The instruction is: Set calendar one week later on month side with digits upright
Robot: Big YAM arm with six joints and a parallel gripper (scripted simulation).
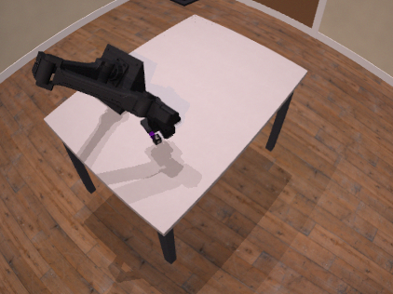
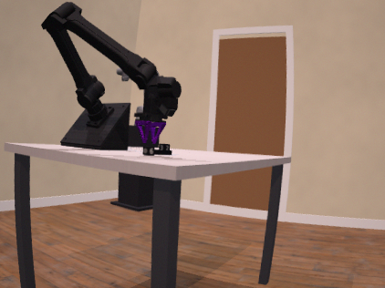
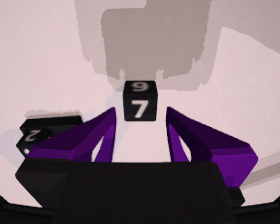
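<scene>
The black date cube lies 30 mm below my hand. The rest, counted from my hand: black tray (110 mm to the left, 40 mm below, 40 mm behind).
</scene>
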